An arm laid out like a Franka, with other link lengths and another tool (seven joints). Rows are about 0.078 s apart.
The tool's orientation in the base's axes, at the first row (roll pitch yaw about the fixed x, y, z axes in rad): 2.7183 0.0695 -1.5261
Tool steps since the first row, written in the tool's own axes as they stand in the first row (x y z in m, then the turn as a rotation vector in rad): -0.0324 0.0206 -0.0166 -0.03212 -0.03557 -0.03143; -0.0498 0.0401 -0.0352 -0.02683 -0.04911 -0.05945; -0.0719 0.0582 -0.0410 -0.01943 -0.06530 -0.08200; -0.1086 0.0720 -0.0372 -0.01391 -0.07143 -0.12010; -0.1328 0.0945 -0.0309 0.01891 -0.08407 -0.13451; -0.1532 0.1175 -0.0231 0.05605 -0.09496 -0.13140; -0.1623 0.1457 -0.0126 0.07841 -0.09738 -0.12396; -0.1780 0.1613 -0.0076 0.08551 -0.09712 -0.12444; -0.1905 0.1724 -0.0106 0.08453 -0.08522 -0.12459
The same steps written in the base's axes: -0.0133 0.0301 0.0258 0.04391 0.03306 0.01624; -0.0241 0.0453 0.0519 0.06804 0.02747 0.03581; -0.0392 0.0658 0.0661 0.09241 0.02020 0.04917; -0.0550 0.1016 0.0709 0.11397 0.01342 0.08093; -0.0791 0.1244 0.0761 0.13289 -0.01906 0.08658; -0.1042 0.1435 0.0798 0.14316 -0.05518 0.07671; -0.1346 0.1511 0.0824 0.14329 -0.07697 0.06740; -0.1515 0.1659 0.0854 0.14356 -0.08408 0.06745; -0.1609 0.1774 0.0935 0.13276 -0.08394 0.07253
